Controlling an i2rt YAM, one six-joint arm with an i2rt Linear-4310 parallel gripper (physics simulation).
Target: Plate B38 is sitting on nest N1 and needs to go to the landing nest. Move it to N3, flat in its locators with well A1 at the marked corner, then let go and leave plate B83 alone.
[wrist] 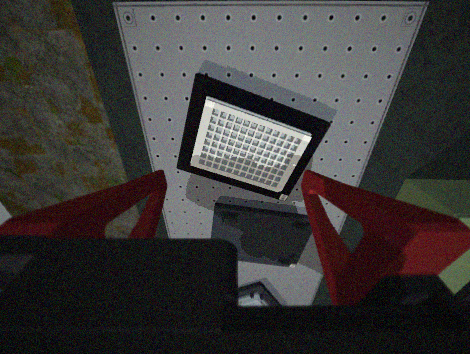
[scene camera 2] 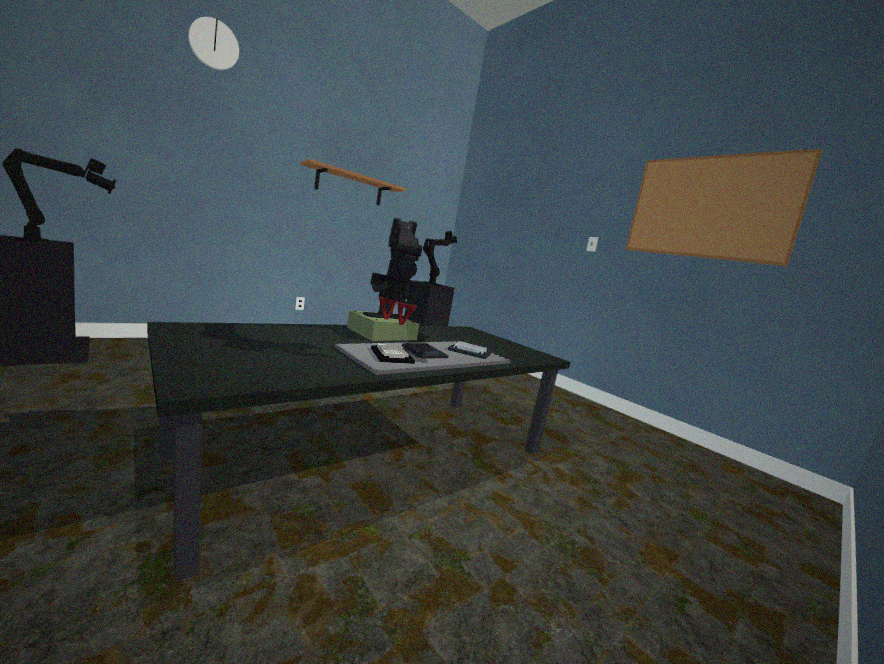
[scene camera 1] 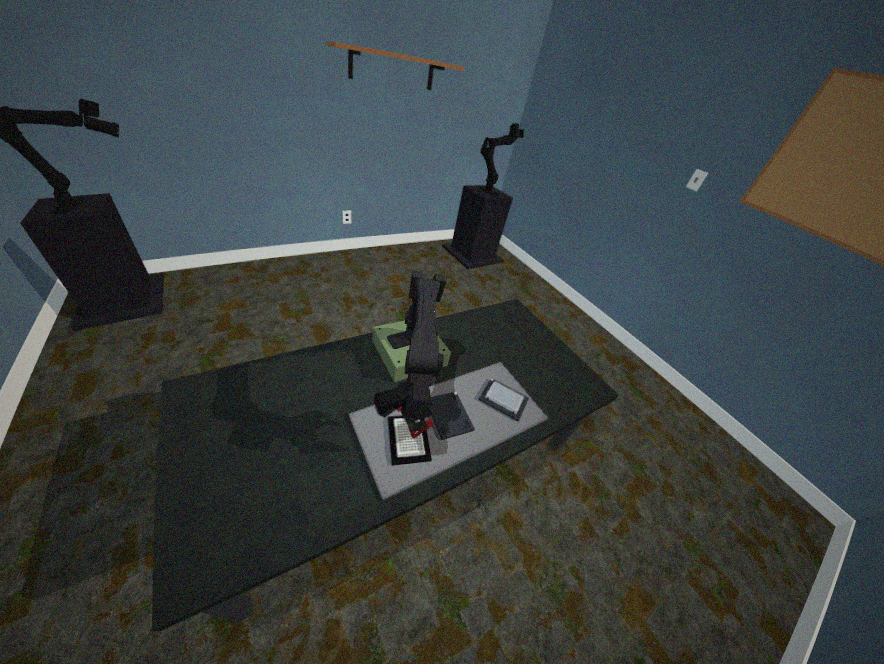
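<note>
A white plate with a grid of wells sits in a black nest at the board's left in scene camera 1. A dark nest without a plate lies beside it. A paler plate sits in a third nest farther right, partly hidden in the wrist view. Plate and nest labels are not readable. My gripper is open and empty, above the board, its red fingers pointing down.
The nests lie on a grey perforated board on the dark table. A green box stands behind the board, near the arm's base.
</note>
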